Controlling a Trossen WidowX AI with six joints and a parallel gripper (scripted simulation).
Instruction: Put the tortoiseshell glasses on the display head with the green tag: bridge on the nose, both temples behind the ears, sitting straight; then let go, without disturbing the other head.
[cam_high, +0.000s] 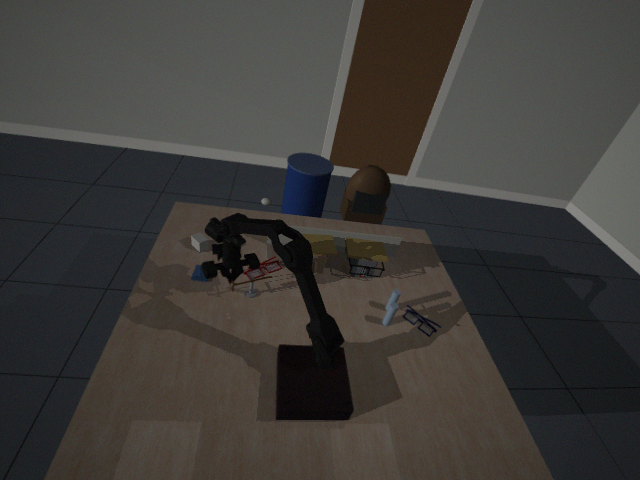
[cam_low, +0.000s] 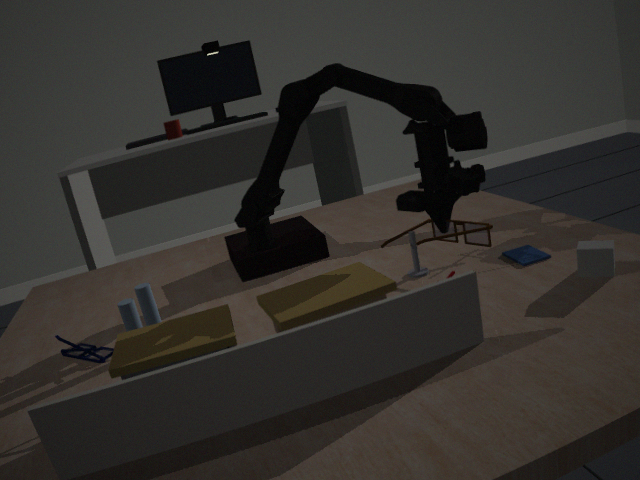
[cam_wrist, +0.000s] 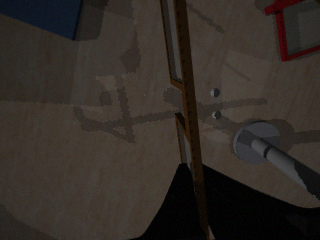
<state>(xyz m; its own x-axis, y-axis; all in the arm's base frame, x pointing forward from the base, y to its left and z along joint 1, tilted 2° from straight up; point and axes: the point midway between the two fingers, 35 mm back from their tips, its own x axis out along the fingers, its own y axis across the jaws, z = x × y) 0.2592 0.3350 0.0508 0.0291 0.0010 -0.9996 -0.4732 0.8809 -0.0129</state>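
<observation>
The post lies 20 mm ahead of my gripper tip, 70 mm to the right of it and 40 mm below it. From my gripper tip the other things lie so: cube: 230 mm ahead, 180 mm to the left, 40 mm below; panel: 340 mm ahead, 390 mm to the right, 10 mm below; blue pad: 80 mm ahead, 130 mm to the left, 60 mm below.
</observation>
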